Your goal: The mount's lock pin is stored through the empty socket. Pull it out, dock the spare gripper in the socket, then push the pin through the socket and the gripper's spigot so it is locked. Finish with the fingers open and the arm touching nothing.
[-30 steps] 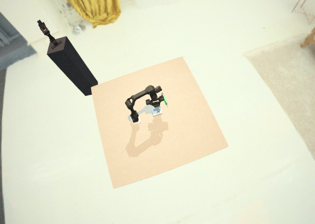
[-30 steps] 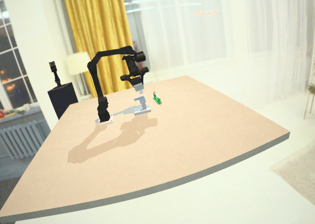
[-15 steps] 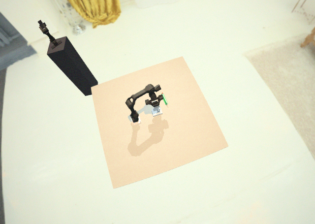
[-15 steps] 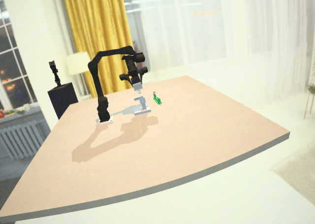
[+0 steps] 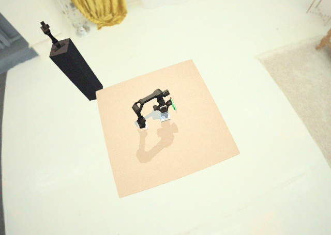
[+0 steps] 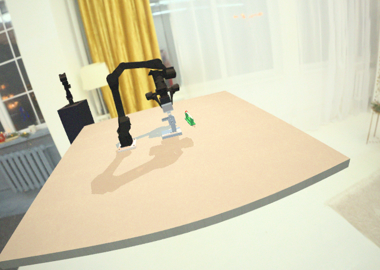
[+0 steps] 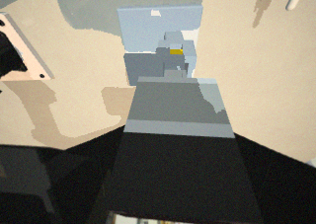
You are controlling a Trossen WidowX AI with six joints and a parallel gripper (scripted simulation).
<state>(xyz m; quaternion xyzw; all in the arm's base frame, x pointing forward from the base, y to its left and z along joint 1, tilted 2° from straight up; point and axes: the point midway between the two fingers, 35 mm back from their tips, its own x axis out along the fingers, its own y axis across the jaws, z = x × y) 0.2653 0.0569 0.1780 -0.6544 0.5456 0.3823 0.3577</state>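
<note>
The green cradle is 100 mm ahead of my gripper tip, 150 mm to the left of it and 140 mm below it. The rest, counted from my gripper tip: spare gripper (10 mm to the left); then grey mount (10 mm to the left, 110 mm below).
</note>
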